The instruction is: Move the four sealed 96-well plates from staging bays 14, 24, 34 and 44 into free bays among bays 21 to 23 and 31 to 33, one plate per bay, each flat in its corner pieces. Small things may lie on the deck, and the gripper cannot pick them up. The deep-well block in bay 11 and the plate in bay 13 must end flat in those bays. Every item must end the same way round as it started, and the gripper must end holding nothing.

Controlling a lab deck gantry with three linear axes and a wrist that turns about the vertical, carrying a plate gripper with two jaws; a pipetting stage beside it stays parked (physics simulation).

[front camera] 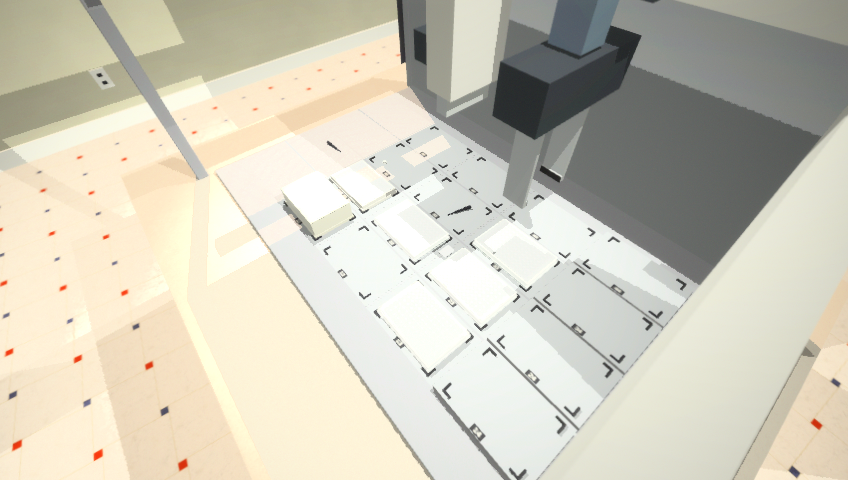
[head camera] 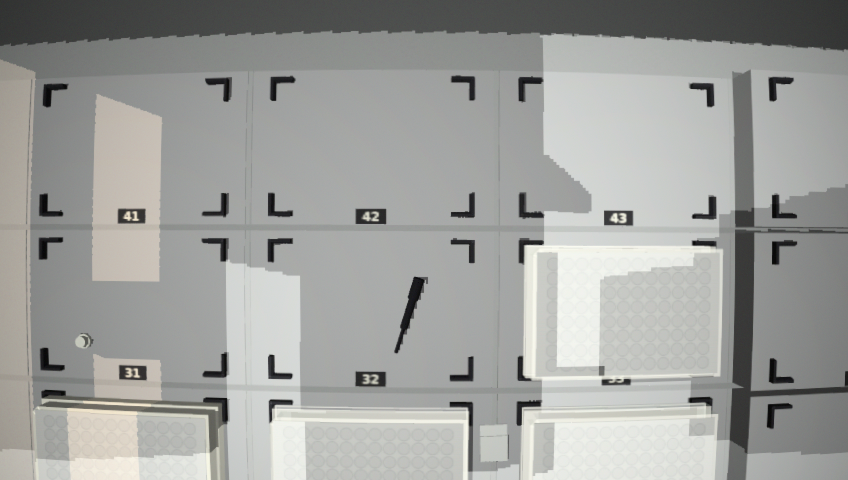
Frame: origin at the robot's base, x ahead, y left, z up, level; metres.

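Where they show: gripper, fingertip midpoint: [front camera: 533, 187]; robot's base, link origin: [front camera: 285, 202].
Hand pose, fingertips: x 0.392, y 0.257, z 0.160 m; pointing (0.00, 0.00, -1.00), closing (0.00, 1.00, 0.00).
Things, the pixels of their centre, and the offset from my fingertips. "spot": a spot on its surface instead.
- bay 21, surface spot: [head camera: 121, 440] [front camera: 371, 177] spot: 0.326 m back, 0.086 m right, 0.145 m down
- bay 22, surface spot: [head camera: 368, 446] [front camera: 420, 219] spot: 0.164 m back, 0.083 m right, 0.145 m down
- bay 23, surface spot: [head camera: 618, 452] [front camera: 477, 274] spot: 0.005 m back, 0.089 m right, 0.145 m down
- bay 33, surface spot: [head camera: 623, 312] [front camera: 513, 246] spot: 0.004 m back, 0.001 m left, 0.145 m down
- plate, body centre: [front camera: 422, 322] 0.000 m ahead, 0.214 m right, 0.152 m down
- taller deep-well block, body centre: [front camera: 316, 202] 0.328 m back, 0.214 m right, 0.139 m down
- dark tapered tool, body centre: [head camera: 407, 315] [front camera: 459, 210] 0.140 m back, 0.003 m right, 0.157 m down
- small pale cap, body centre: [head camera: 82, 341] [front camera: 384, 161] 0.363 m back, 0.025 m right, 0.158 m down
- pale square piece, body centre: [head camera: 493, 442] [front camera: 446, 251] 0.083 m back, 0.089 m right, 0.159 m down
Pale sealed plates lie flat in bay 21 [front camera: 363, 184] [head camera: 121, 440], bay 22 [front camera: 411, 228] [head camera: 368, 446], bay 23 [front camera: 473, 285] [head camera: 618, 452] and bay 33 [front camera: 516, 252] [head camera: 623, 312]. A plate [front camera: 423, 325] sits in bay 13 in the front view, and the taller deep-well block [front camera: 315, 202] sits in bay 11. No plate shows in staging bays 14, 24, 34 and 44. My gripper [front camera: 534, 187] is open with nothing between its jaws, raised over the back of the deck, beyond the bay 33 plate. The head view does not show the jaws.
A dark tapered tool [front camera: 460, 210] [head camera: 410, 312] lies in bay 32. A small pale cap [front camera: 385, 161] [head camera: 83, 340] lies in bay 31. A pale square piece [front camera: 445, 251] [head camera: 493, 443] lies between bays 22 and 23. The parked pipetting stage [front camera: 464, 53] hangs at the back left.
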